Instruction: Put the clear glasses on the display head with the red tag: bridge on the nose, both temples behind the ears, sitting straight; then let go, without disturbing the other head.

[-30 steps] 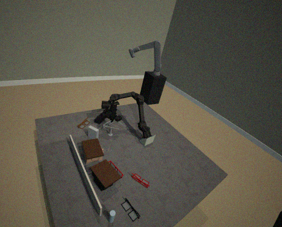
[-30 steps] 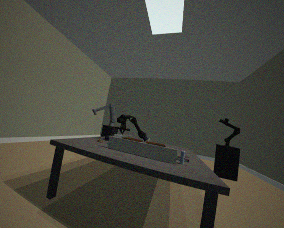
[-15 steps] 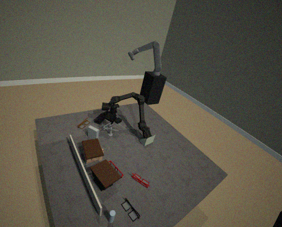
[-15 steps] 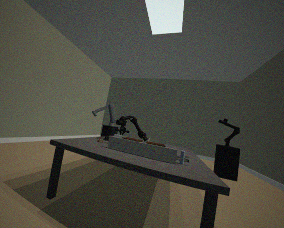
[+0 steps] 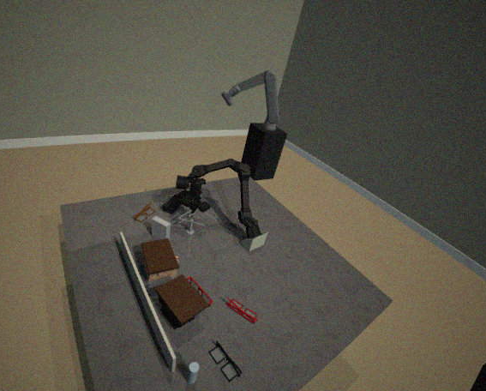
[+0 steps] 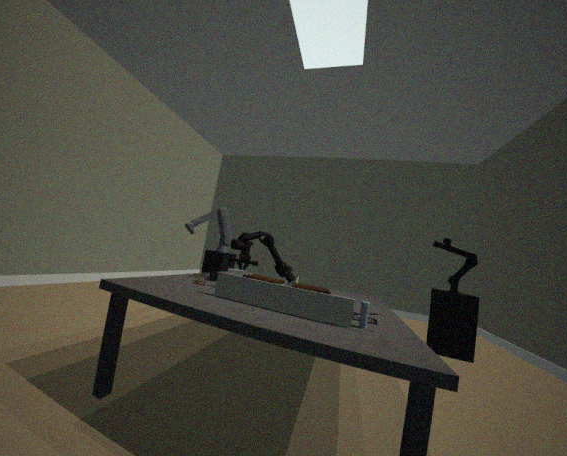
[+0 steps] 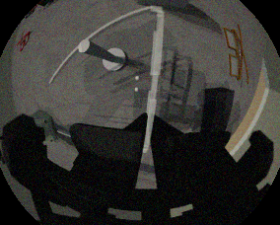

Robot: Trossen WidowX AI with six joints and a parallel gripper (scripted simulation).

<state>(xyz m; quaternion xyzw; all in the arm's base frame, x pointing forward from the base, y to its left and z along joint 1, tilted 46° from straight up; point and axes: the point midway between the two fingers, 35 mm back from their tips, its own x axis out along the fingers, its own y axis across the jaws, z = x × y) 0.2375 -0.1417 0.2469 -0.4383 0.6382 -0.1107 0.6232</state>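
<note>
The stand is 8 cm to the left of my gripper tip, 4 cm ahead of it and 3 cm below it. From my gripper tip the other things lie so: white block (20 cm ahead, 8 cm to the left); then black case (16 cm to the right, 5 cm ahead, 4 cm below); then brown-topped head (28 cm to the left, 24 cm ahead).
</note>
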